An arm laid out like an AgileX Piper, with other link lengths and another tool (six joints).
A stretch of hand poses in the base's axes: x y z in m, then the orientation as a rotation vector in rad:
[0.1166, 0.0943, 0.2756, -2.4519, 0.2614, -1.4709]
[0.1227, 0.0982, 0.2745, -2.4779, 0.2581, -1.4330]
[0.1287, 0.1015, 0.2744, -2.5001, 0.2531, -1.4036]
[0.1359, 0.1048, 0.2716, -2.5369, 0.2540, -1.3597]
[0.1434, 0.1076, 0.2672, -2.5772, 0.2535, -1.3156]
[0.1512, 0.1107, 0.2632, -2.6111, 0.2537, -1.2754]
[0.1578, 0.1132, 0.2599, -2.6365, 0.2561, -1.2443]
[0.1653, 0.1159, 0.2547, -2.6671, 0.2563, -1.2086]
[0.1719, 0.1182, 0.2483, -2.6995, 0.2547, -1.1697]
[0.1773, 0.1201, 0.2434, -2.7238, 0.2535, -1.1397]
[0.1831, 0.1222, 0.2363, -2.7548, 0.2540, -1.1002]
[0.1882, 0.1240, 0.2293, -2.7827, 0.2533, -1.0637]
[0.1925, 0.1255, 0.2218, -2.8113, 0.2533, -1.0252]
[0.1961, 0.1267, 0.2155, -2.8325, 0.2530, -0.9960]
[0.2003, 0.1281, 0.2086, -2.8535, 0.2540, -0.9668]
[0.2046, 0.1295, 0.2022, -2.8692, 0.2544, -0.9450]
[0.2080, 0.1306, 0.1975, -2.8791, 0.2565, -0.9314]
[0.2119, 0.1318, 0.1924, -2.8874, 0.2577, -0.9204]
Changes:
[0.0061, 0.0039, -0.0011, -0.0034, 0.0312, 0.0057]
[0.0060, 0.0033, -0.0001, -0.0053, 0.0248, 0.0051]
[0.0072, 0.0033, -0.0028, -0.0092, 0.0392, 0.0007]
[0.0075, 0.0028, -0.0044, -0.0132, 0.0403, 0.0000]
[0.0078, 0.0031, -0.0040, -0.0104, 0.0355, 0.0000]
[0.0066, 0.0025, -0.0033, -0.0073, 0.0272, -0.0015]
[0.0075, 0.0027, -0.0052, -0.0107, 0.0315, -0.0008]
[0.0066, 0.0023, -0.0064, -0.0119, 0.0336, 0.0003]
[0.0054, 0.0019, -0.0049, -0.0091, 0.0256, 0.0002]
[0.0058, 0.0021, -0.0071, -0.0113, 0.0333, -0.0012]
[0.0051, 0.0018, -0.0070, -0.0106, 0.0303, -0.0004]
[0.0043, 0.0015, -0.0075, -0.0110, 0.0315, -0.0009]
[0.0036, 0.0012, -0.0063, -0.0084, 0.0236, -0.0006]
[0.0042, 0.0014, -0.0069, -0.0084, 0.0235, -0.0015]
[0.0043, 0.0014, -0.0064, -0.0066, 0.0175, -0.0010]
[0.0034, 0.0011, -0.0047, -0.0041, 0.0110, -0.0019]
[0.0039, 0.0012, -0.0051, -0.0037, 0.0089, -0.0013]

